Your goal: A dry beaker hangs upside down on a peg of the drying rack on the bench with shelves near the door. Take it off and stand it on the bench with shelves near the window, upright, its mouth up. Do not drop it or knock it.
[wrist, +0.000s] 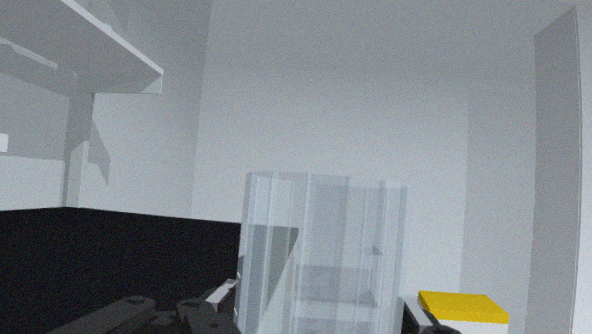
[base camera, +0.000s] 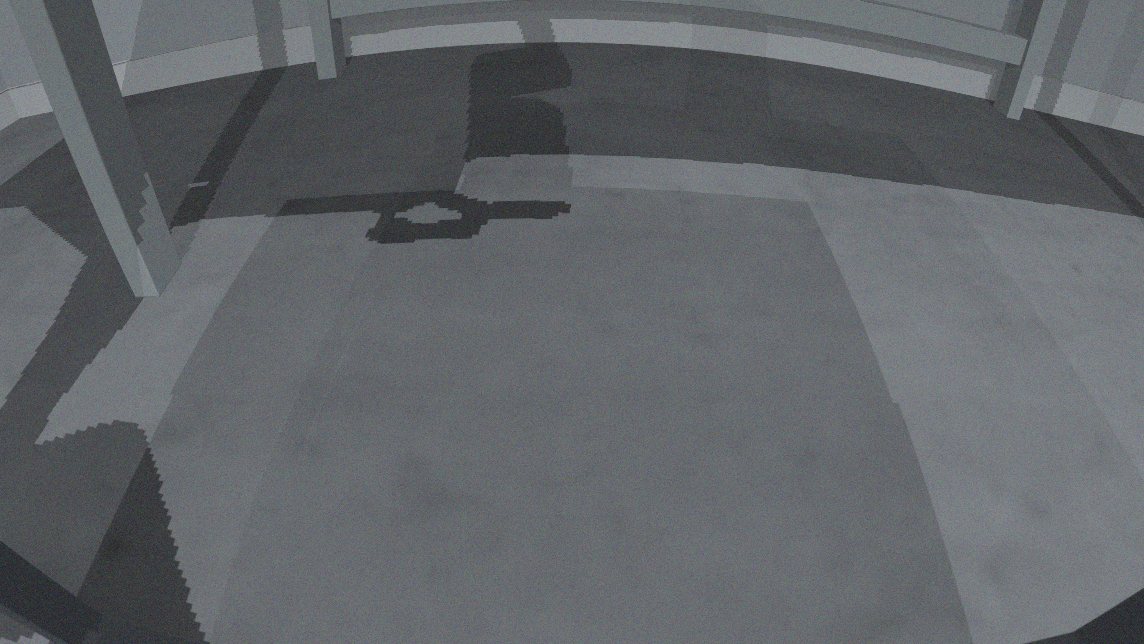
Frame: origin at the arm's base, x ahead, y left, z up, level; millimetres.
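Where they show: gripper, fingertip midpoint: (wrist: 317,310).
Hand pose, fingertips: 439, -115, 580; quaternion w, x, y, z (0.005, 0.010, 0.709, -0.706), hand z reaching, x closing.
After its pixels a point has its place, as x, y, z.
The clear beaker (wrist: 325,240) {438, -72, 619} stands tall in the lower middle of the wrist view, its walls vertical in the picture. I cannot tell whether its upper end is the mouth or the base. My gripper (wrist: 317,310) {439, -115, 580} is shut on the beaker, with one finger on each side of it. The beaker's lower part is cut off by the picture's bottom edge. A black bench top (wrist: 120,250) {747, -456, 517} lies left of and behind the beaker, with a shelf (wrist: 115,60) {1044, -819, 955} above it. I cannot tell which bench this is. The drying rack and its pegs do not show.
A white box with a yellow top (wrist: 465,305) {-376, -1835, 54} is right of the gripper in the wrist view. A tall grey panel (wrist: 555,165) {-907, -1910, 855} stands farther right. In the base view, a thick bench leg (base camera: 104,168) {513, 464, -236} is at left, thinner legs (base camera: 324,48) {1155, 490, -331} (base camera: 1028,68) {1176, -927, -275} and a rail (base camera: 680,20) {1290, -171, -336} at the back.
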